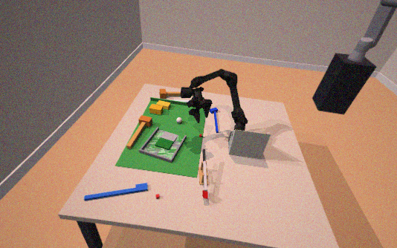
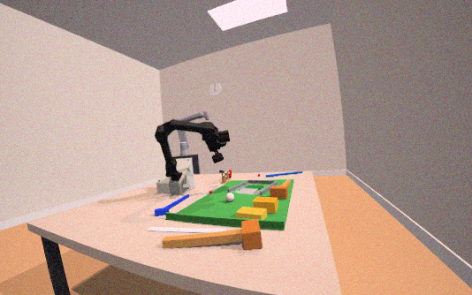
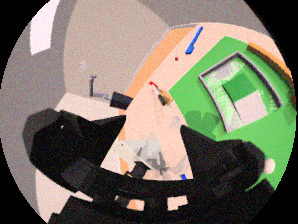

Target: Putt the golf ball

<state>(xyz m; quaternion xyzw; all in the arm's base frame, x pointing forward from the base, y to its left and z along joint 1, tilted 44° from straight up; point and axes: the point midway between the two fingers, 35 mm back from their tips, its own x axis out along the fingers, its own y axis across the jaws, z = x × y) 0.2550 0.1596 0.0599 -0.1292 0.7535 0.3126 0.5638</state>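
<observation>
My gripper tip is 60 mm past the wooden stand, 230 mm to the right of it and 190 mm above it. From my gripper tip the other things lie so: red putter (70 mm behind, 260 mm to the left, 170 mm below); white golf ball (190 mm ahead, 220 mm to the right, 200 mm below).
</observation>
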